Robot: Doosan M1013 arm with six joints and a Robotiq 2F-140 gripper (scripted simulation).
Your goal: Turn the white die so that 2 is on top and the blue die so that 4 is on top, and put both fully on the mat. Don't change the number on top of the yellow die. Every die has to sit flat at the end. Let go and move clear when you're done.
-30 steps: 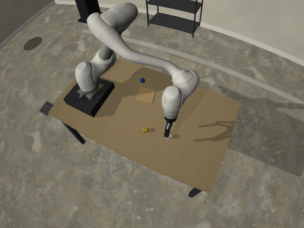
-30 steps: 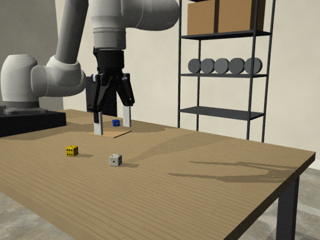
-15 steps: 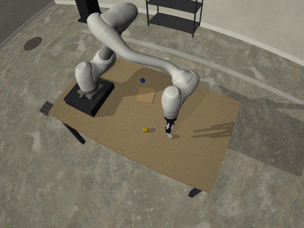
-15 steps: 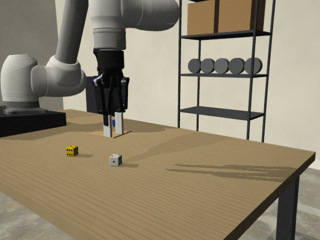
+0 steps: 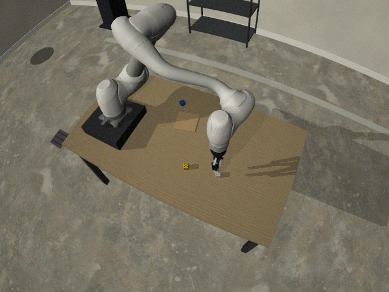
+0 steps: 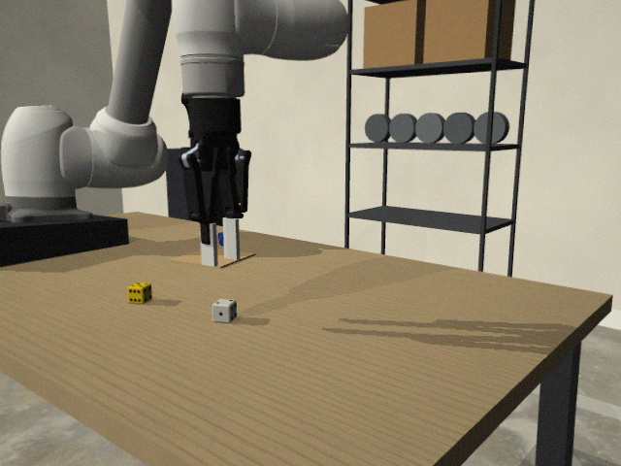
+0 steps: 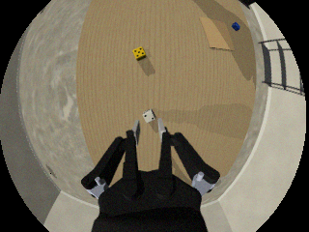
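My hand is 11 cm above the white die. The rest, counted from my hand: blue die: 45 cm behind, 34 cm to the left, 11 cm below; then mat: 35 cm behind, 23 cm to the left, 12 cm below; then yellow die: 18 cm behind, 11 cm below, 4 cm to the right.
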